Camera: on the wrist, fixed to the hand. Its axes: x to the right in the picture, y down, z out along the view.
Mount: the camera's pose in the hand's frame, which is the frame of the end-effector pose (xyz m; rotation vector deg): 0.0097 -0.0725 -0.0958 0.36 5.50 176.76
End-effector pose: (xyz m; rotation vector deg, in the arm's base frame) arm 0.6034 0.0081 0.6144 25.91 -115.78 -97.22
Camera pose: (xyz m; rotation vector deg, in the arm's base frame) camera 0.6440 -0.0900 0.5573 -92.57 -23.29 28.64
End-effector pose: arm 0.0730 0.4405 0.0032 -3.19 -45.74 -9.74
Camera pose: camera 0.1349 0.3569 -0.0577 -64.31 7.49 153.09
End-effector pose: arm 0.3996 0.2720 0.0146 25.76 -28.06 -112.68
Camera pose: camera 0.3899 0.2787 -0.1054 -20.81 -21.58 59.61
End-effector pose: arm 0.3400 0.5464 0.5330 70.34 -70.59 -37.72
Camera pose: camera 0.4484 0.5492 0.4804 -76.36 -79.28 91.64
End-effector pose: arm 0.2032 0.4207 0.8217 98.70 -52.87 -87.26
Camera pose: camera 0.3052 0.4535 0.7665 -41.85 -87.36 43.95
